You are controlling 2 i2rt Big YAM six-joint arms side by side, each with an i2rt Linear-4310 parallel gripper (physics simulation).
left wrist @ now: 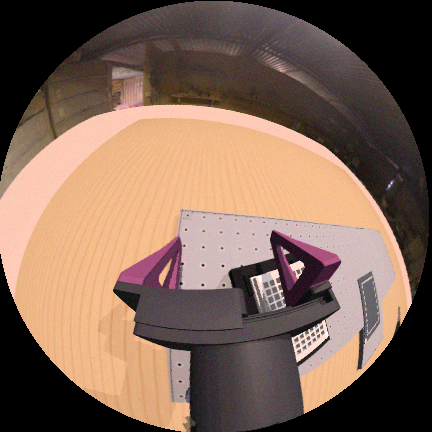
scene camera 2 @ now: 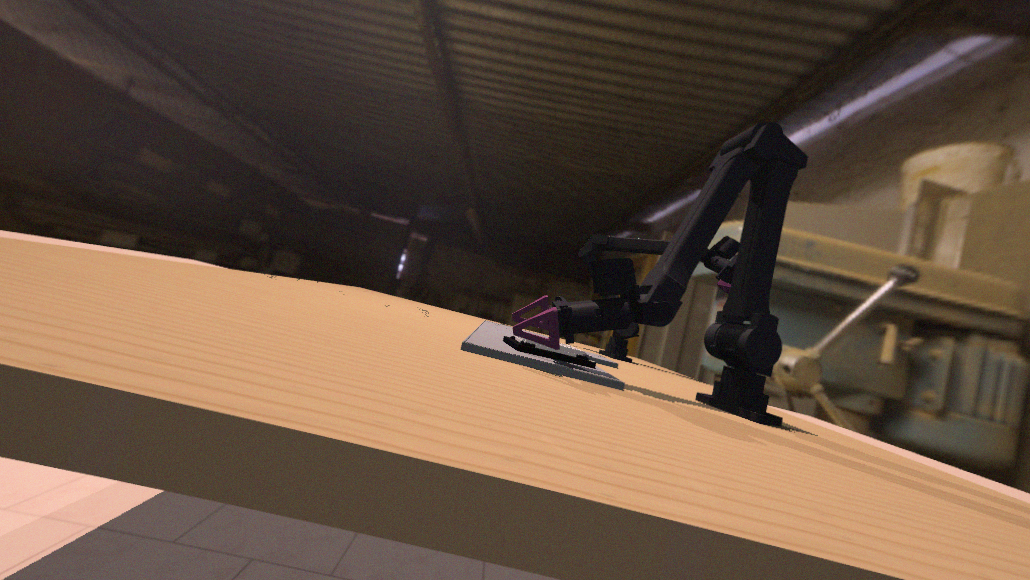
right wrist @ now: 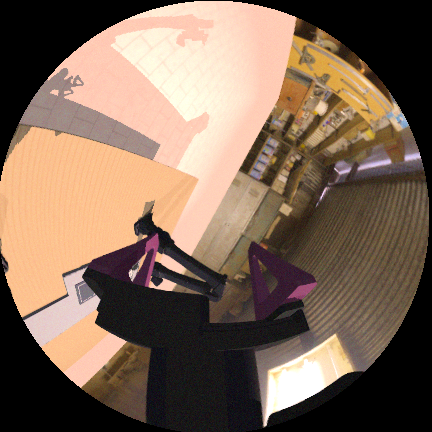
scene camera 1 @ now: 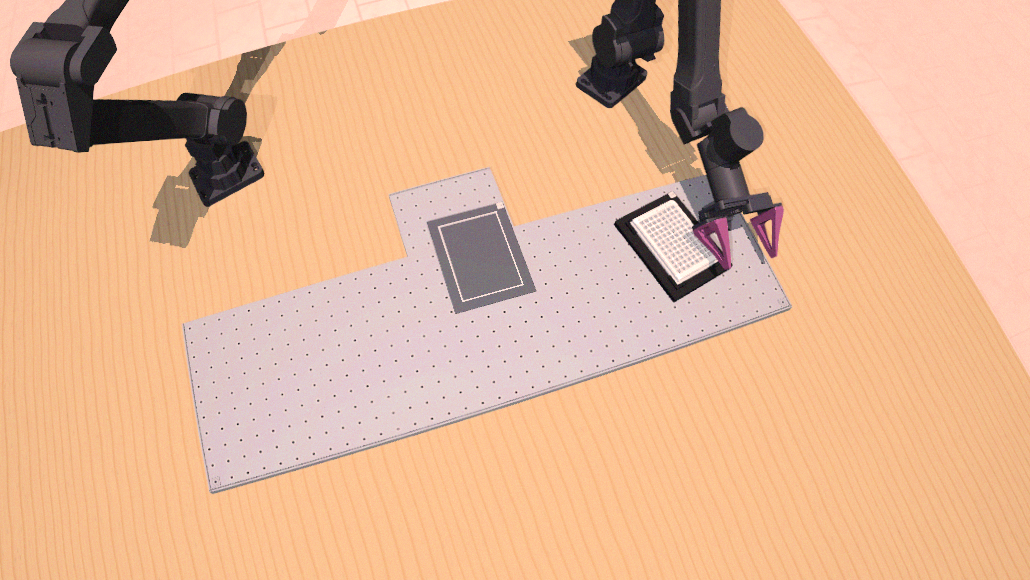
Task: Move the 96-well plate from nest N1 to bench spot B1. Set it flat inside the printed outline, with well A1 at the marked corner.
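Where they show: left gripper, fingertip midpoint: (left wrist: 226, 238) (scene camera 2: 512, 323) (scene camera 1: 751, 263); right gripper, fingertip midpoint: (right wrist: 204, 242); left arm's base, link origin: (scene camera 2: 735, 412) (right wrist: 142, 223) (scene camera 1: 611, 81); right arm's base, link origin: (scene camera 2: 614, 357) (scene camera 1: 227, 175).
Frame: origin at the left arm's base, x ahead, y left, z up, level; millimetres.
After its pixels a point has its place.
Note:
The white 96-well plate (scene camera 1: 666, 237) {z 38, x 290, y -232 mm} (left wrist: 270, 295) {z 39, x 345, y -204 mm} lies in the black nest N1 (scene camera 1: 676, 293) {z 25, x 360, y -293 mm} (left wrist: 242, 278) {z 25, x 379, y -193 mm} (scene camera 2: 551, 353) {z 22, x 333, y -168 mm}. My left gripper (scene camera 1: 751, 261) {z 60, x 421, y -186 mm} (scene camera 2: 513, 323) {z 60, x 421, y -186 mm} (left wrist: 226, 238) {z 60, x 421, y -186 mm} is open and empty, low at the nest. In scene camera 1 one finger overlaps the plate's right side and the other is farther right, near the board's end. Spot B1 is a dark grey pad (scene camera 1: 481, 255) {z 14, x 95, y -447 mm} (left wrist: 370, 305) {z 15, x 94, y -440 mm} (right wrist: 86, 292) {z 15, x 105, y -460 mm} with a white outline and a small white marker (scene camera 1: 500, 206) {z 15, x 54, y -361 mm} at its top right corner. My right gripper (right wrist: 204, 242) {z 369, x -454, y -242 mm} is open and empty, away from the board.
The perforated board (scene camera 1: 324, 360) {z 13, x 50, y -733 mm} (scene camera 2: 490, 335) {z 11, x 352, y -388 mm} (left wrist: 212, 225) {z 13, x 465, y -202 mm} (right wrist: 50, 322) carries the nest and the pad, and lies on the wooden table (scene camera 1: 576, 489) {z 0, x 441, y -617 mm}. The right arm stands at the upper left in scene camera 1, the left arm's base (scene camera 1: 611, 82) {z 40, x 21, y -36 mm} at the top right.

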